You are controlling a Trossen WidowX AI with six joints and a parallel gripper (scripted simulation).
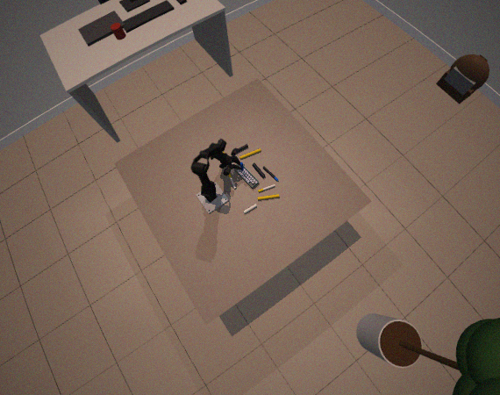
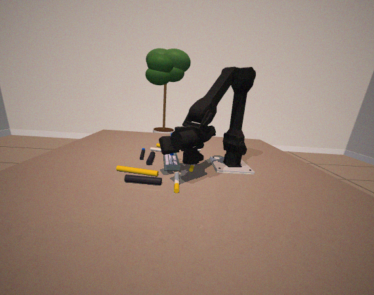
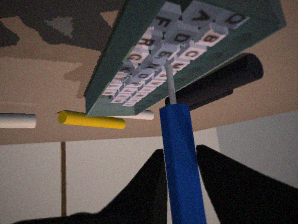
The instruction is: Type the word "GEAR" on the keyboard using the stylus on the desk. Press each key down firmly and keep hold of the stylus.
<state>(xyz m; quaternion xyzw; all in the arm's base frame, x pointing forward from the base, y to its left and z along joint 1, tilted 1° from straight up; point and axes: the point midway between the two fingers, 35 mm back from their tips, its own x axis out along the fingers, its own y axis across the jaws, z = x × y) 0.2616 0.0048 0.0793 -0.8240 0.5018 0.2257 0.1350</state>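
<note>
Right now my gripper tip is 13 cm short of the yellow rod, 7 cm to the right of it and 7 cm above it. Round my gripper tip: blue stylus 1 cm below; stylus tip 5 cm below.
</note>
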